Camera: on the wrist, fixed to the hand. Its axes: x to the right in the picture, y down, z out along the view.
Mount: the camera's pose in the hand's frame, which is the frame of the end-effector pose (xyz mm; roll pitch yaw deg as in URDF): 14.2 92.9 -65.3 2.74 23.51 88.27
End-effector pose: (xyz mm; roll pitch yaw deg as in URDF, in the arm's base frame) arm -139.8 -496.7 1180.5 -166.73 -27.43 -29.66
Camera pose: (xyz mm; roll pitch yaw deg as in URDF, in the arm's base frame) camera -197.9 -584.9 1224.5 -149.00 -9.82 -123.00
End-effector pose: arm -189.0 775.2 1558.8 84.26 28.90 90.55
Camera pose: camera -263.8 828.4 1627.1 53.11 -48.60 138.18
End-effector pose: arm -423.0 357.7 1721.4 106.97 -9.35 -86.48
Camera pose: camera -387.9 363.4 1830.2 -46.81 -79.87 53.13
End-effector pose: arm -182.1 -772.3 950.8 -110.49 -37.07 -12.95
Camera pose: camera -154.4 -874.8 908.2 -128.44 33.85 -69.69
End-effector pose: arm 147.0 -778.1 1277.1 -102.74 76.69 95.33
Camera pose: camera 237.4 -840.9 1245.7 101.44 12.27 -47.44
